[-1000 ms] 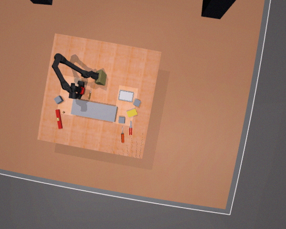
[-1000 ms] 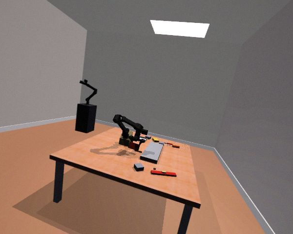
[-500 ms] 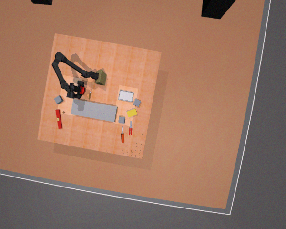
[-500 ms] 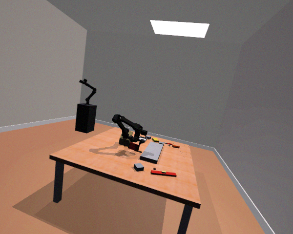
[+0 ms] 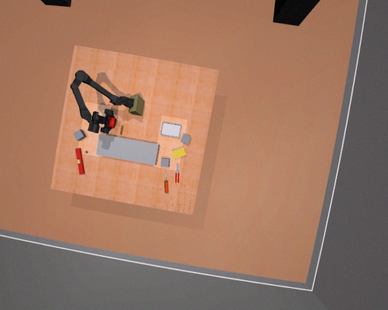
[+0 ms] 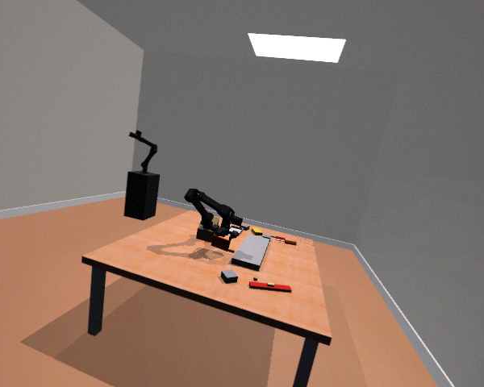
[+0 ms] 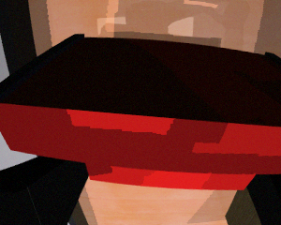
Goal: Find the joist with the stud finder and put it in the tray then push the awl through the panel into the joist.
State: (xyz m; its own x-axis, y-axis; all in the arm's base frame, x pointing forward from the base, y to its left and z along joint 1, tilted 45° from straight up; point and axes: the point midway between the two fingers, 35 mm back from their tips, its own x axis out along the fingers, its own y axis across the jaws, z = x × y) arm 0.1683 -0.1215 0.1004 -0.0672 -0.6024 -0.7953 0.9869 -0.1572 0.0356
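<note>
Right now my gripper tip is 20 mm past the red stud finder. Round my gripper tip: white tray (470 mm to the left, 60 mm below, 10 mm behind); red level (360 mm ahead, 300 mm to the right, 60 mm below); awl (70 mm below, 40 mm to the left, 10 mm ahead).
</note>
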